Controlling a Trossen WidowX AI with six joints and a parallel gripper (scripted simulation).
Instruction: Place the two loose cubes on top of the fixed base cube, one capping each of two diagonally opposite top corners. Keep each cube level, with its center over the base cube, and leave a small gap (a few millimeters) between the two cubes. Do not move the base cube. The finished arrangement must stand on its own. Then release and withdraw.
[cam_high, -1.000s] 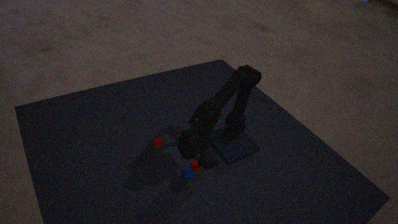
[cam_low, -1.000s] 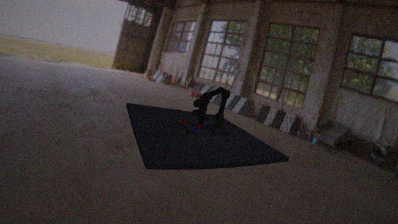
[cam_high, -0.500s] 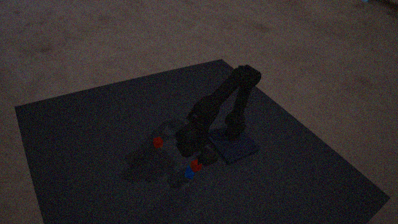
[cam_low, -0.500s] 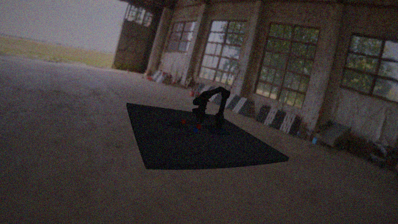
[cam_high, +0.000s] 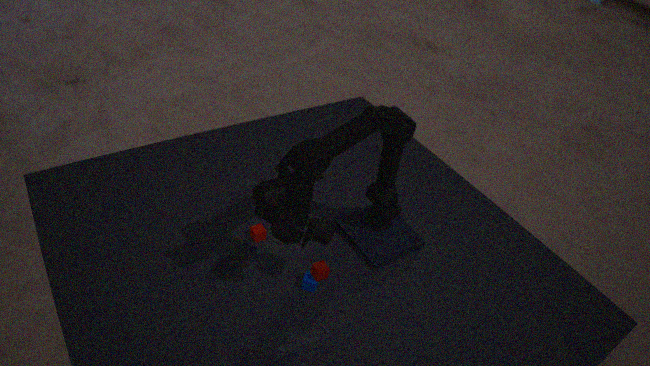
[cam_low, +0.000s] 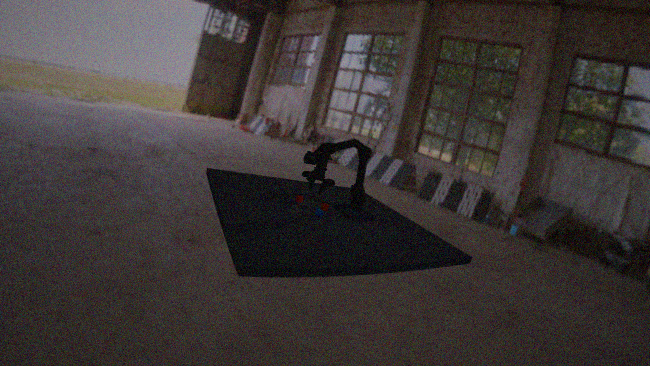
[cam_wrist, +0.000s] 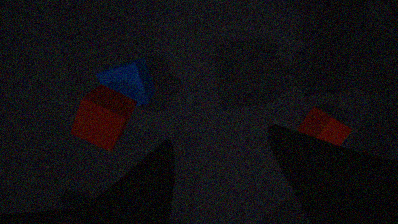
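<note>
Right now the red cube is 50 mm behind my gripper tip, 60 mm to the left of it and 50 mm below it. The rest, counted from my gripper tip: blue cube 30 mm behind, 70 mm to the left, 80 mm below.
</note>
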